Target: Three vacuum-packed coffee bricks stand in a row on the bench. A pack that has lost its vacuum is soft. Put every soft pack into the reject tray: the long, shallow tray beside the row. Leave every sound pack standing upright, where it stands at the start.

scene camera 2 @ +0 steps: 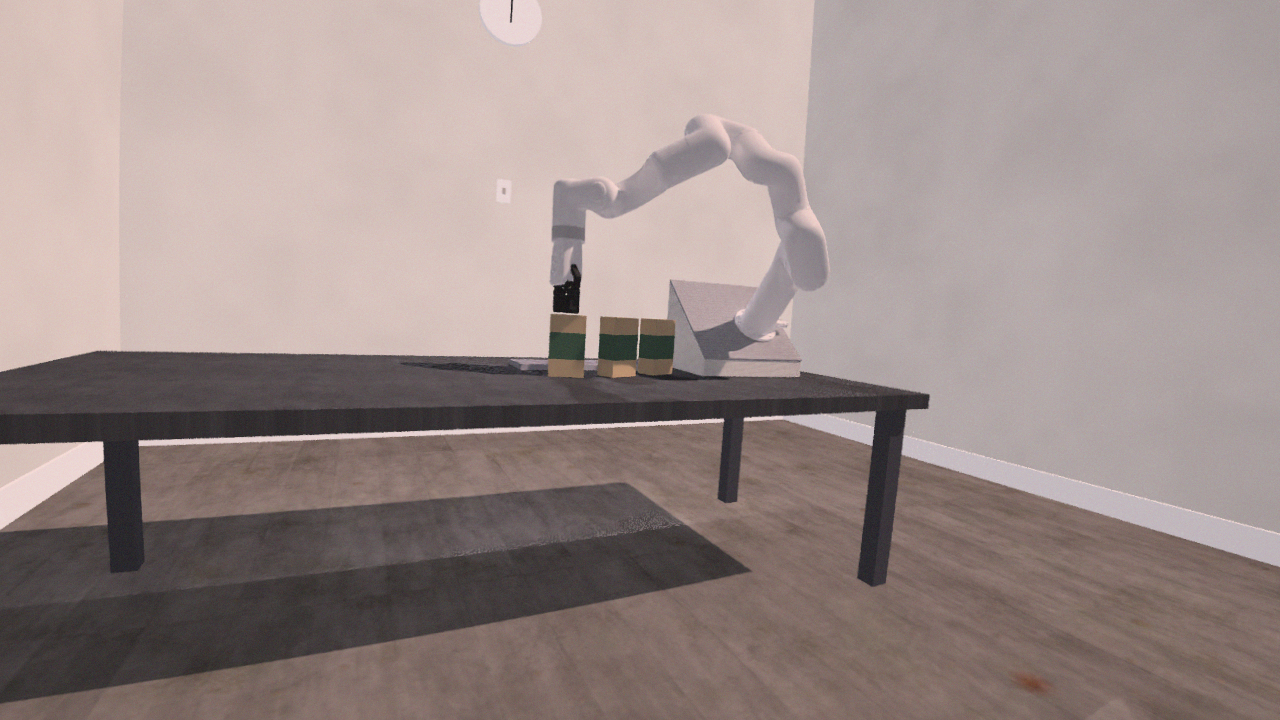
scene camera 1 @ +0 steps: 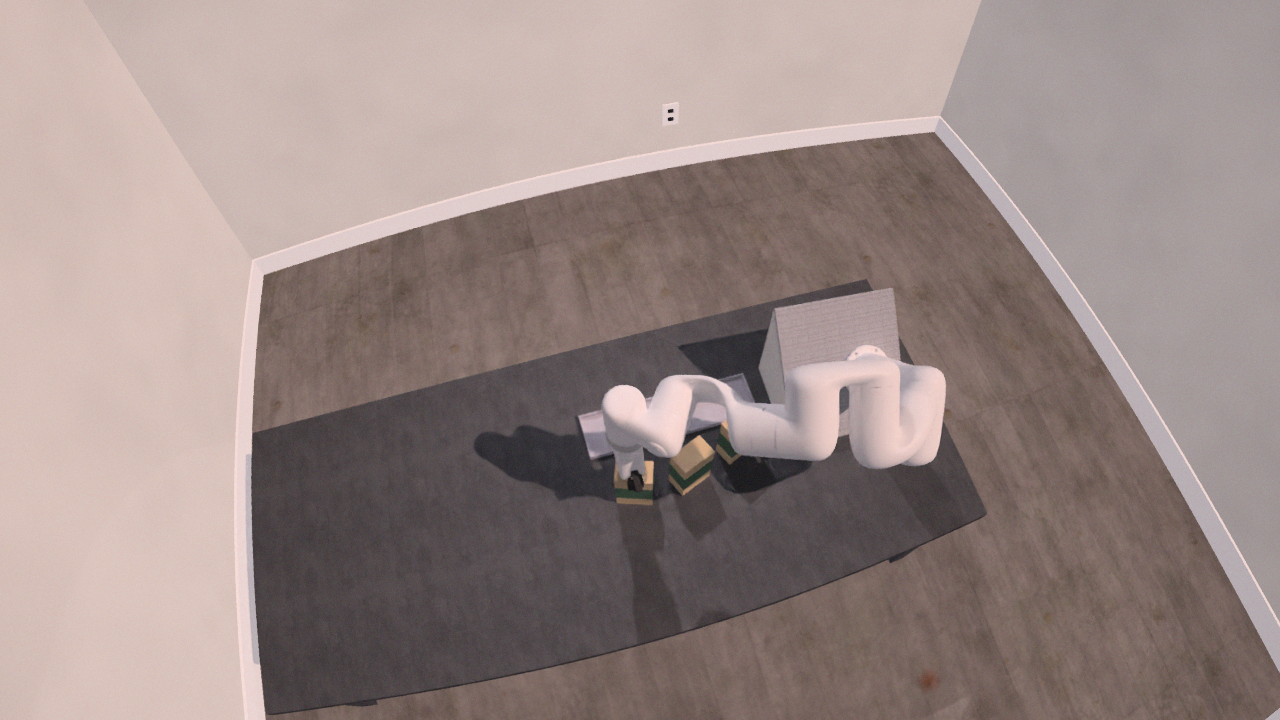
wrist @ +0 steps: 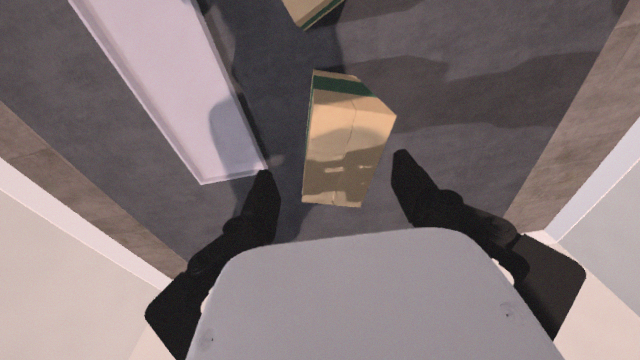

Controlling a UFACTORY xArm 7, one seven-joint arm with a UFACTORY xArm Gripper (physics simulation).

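Three tan coffee packs with green bands stand upright in a row. The left pack is under my gripper, which is open and empty, its fingertips close above the pack's top. In the wrist view the fingers are on either side of the pack's outline. The middle pack is turned at an angle. The right pack is partly hidden by the arm in scene camera 1. The pale reject tray lies behind the row. No pack's softness can be told.
The dark bench carries everything. A grey wedge-shaped block stands at the arm's base, to the right of the row. The arm passes over the tray and the right pack in scene camera 1.
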